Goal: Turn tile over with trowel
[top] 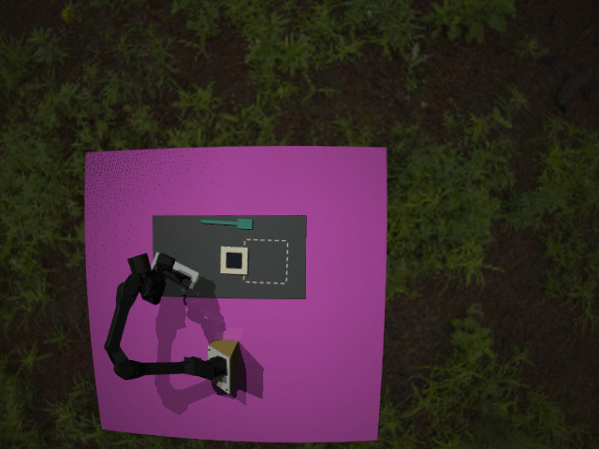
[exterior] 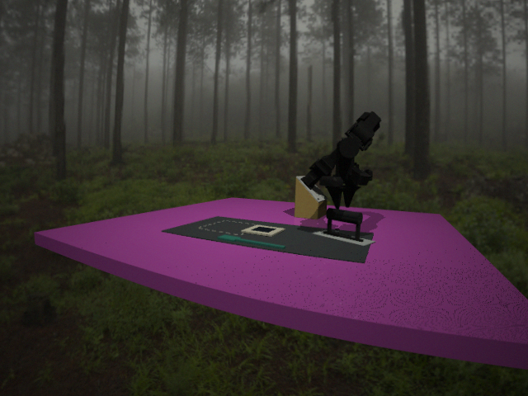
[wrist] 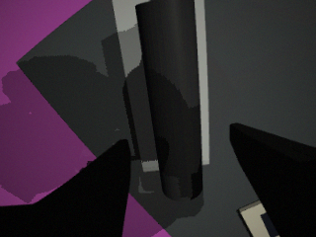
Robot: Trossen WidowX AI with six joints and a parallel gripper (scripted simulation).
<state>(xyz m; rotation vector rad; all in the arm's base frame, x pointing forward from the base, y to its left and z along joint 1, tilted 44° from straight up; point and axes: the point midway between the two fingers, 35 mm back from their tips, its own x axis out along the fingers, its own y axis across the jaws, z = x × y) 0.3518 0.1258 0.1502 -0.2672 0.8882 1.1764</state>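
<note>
Now: gripper tip 5 cm short of the dark mat, 22 cm to the left of it and 11 cm above it. Round my gripper tip: cream tile: 3 cm ahead, 25 cm to the right, 9 cm below; then teal trowel: 18 cm ahead, 26 cm to the right, 9 cm below.
</note>
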